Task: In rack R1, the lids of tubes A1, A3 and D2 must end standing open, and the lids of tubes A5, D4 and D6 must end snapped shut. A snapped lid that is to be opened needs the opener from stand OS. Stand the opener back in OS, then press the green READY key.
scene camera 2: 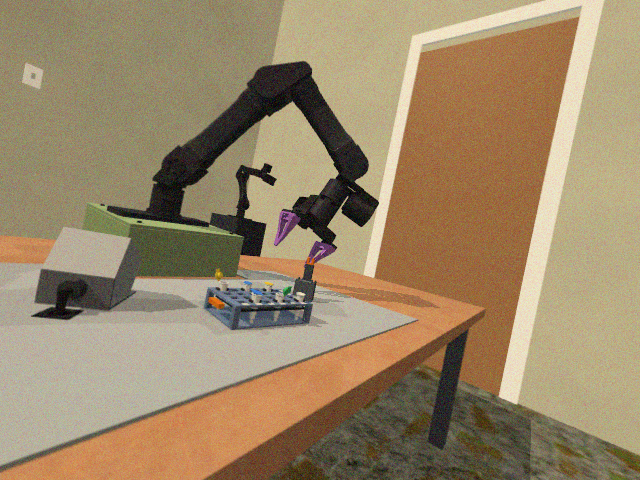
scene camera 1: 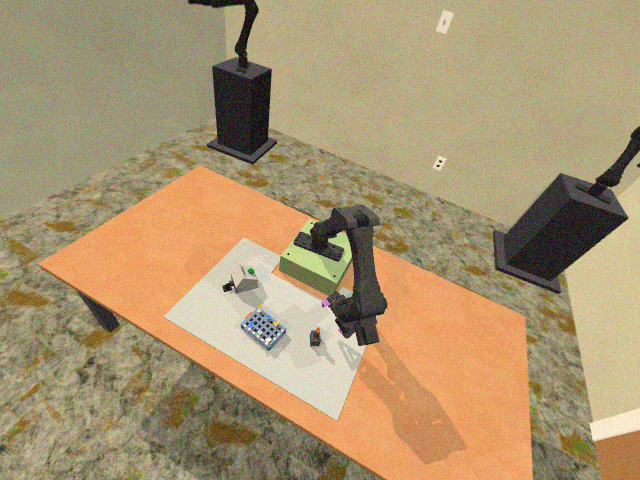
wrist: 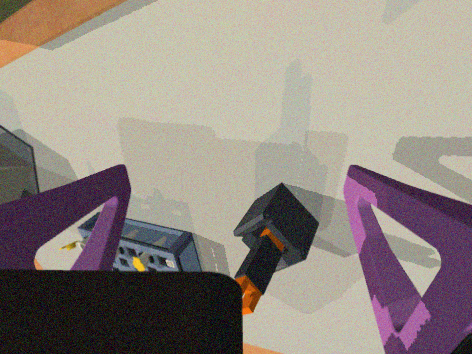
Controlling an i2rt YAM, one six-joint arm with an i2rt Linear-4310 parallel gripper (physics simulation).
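Places are measured from the arm's base along level axes (x ahead, y left, z up), in millimetres.
Where they show: gripper, fingertip midpoint: (scene camera 2: 290, 257) (scene camera 1: 331, 317) (wrist: 237, 177); arm's base at its link origin: (scene camera 2: 163, 219) (scene camera 1: 318, 247).
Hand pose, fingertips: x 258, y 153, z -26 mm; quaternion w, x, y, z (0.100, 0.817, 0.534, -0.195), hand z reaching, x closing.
Each offset is from my fingertips to the top centre of the thing. "*": to the spot under its first point. Level surfaces: height alone.
My gripper (scene camera 1: 333, 317) (scene camera 2: 293, 253) (wrist: 237, 177) is open, its purple fingers wide apart, above the mat near the opener. The black opener @[68 mm ahead, 22 mm right, 11 mm up] (scene camera 2: 309, 269) (wrist: 260, 265) with orange tips stands in the dark stand OS @[68 mm ahead, 23 mm right, 34 mm down] (scene camera 1: 314, 339) (scene camera 2: 305, 289) (wrist: 295, 220). In the wrist view it shows between the fingers, with nothing gripped. The blue rack R1 @[112 mm ahead, 202 mm right, 16 mm down] (scene camera 2: 235, 316) (wrist: 191, 247) holds several tubes with coloured lids. A yellow lid @[63 mm ahead, 239 mm right, 20 mm down] (scene camera 2: 219, 274) and a green lid @[154 mm ahead, 196 mm right, 20 mm down] (scene camera 2: 287, 291) stick up. Tube labels are too small to read. The green READY key (scene camera 1: 251, 271) is on a grey box @[* 2 mm ahead, 332 mm right, 24 mm down] (scene camera 1: 245, 283) (scene camera 2: 87, 258).
An orange piece @[* 93 mm ahead, 266 mm right, 50 mm down] (scene camera 1: 248, 314) (scene camera 2: 216, 302) sits at the rack's end. A small black fixture @[* 22 mm ahead, 396 mm right, 62 mm down] (scene camera 1: 227, 286) (scene camera 2: 64, 299) is beside the grey box. The arm's green base box (scene camera 1: 305, 271) (scene camera 2: 191, 253) stands behind the grey mat @[73 mm down] (scene camera 1: 315, 382) (scene camera 2: 170, 361).
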